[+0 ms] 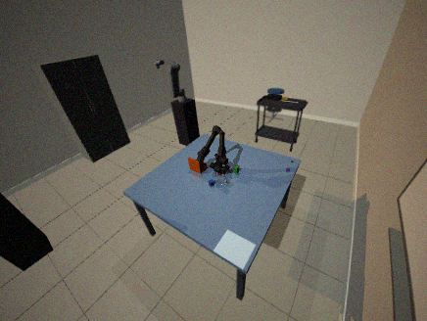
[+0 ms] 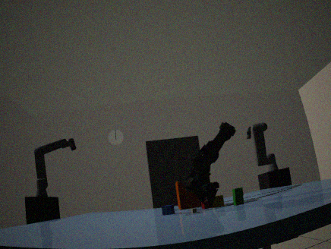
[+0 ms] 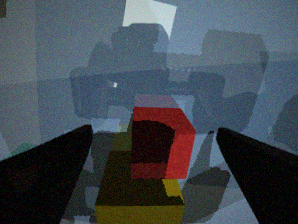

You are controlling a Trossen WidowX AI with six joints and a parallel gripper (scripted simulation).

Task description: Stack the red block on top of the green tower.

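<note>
Now: gripper tip 5 cm to the right of the yellow block and 2 cm below it. Also, from my gripper tip: purple piece: 54 cm ahead, 39 cm to the left, 1 cm above; red block: 1 cm above; blue block: 16 cm to the right, 2 cm ahead, 1 cm above.
</note>
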